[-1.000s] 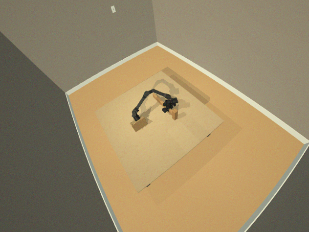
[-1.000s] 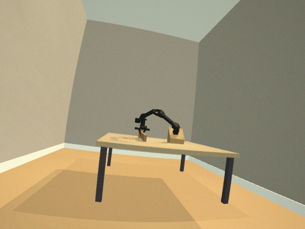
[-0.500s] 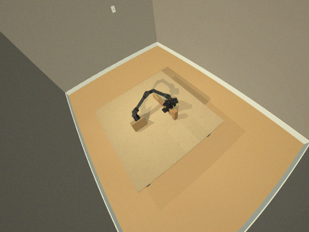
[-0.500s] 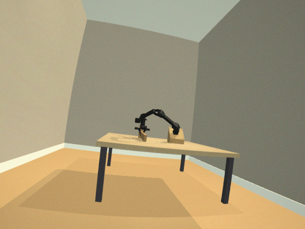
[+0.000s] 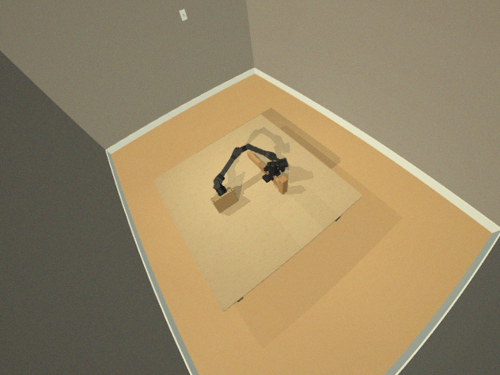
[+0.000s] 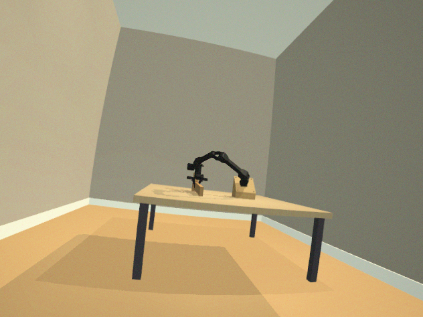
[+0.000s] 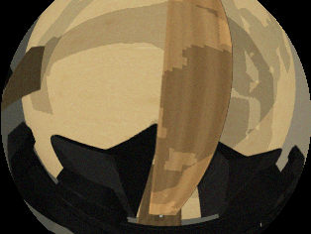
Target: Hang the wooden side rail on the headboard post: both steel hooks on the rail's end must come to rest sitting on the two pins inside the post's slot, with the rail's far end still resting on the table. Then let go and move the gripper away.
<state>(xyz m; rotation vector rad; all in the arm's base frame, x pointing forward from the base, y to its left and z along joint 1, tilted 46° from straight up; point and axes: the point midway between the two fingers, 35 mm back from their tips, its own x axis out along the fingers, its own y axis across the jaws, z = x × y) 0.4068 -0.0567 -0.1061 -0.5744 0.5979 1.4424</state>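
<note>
Now: the headboard post 110 mm to the right of my gripper tip and 40 mm above it.
</note>
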